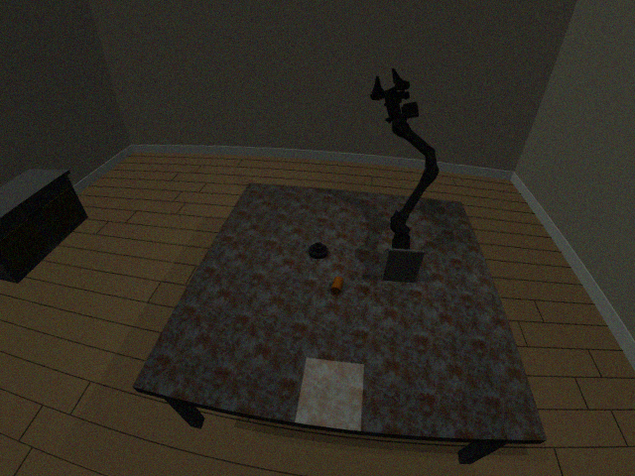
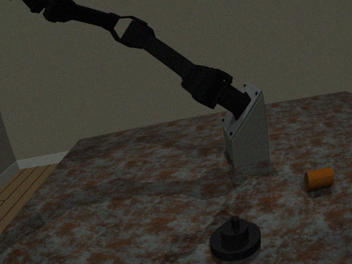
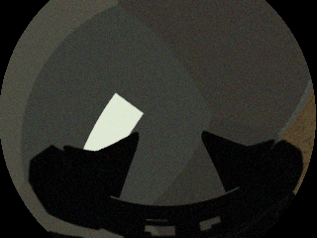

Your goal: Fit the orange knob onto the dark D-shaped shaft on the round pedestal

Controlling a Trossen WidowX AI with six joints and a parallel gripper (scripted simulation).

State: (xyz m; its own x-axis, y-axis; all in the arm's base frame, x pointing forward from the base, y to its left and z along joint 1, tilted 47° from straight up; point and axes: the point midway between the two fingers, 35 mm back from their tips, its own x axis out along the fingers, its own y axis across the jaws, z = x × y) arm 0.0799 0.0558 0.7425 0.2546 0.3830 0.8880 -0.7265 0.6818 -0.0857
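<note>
Right now the orange knob is 68 cm below my gripper tip, 64 cm to the left of it and 10 cm ahead of it. From my gripper tip the other things lie so: dark round pedestal 67 cm below, 45 cm to the left, 21 cm ahead.
</note>
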